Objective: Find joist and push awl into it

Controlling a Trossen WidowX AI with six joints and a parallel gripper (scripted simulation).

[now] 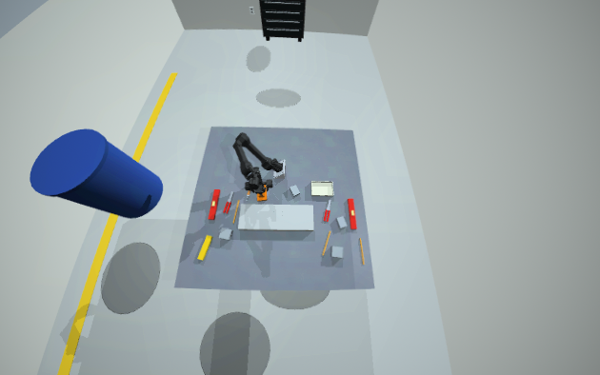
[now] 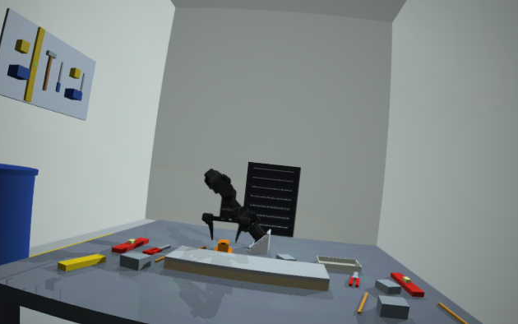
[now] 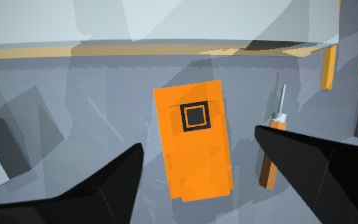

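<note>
The orange stud finder is 20 mm below my gripper tip. The rest, counted from my gripper tip: awl: 100 mm to the right, 50 mm below; tray: 450 mm to the left, 70 mm behind, 50 mm below; yellow bar: 410 mm ahead, 340 mm to the right, 50 mm below.
</note>
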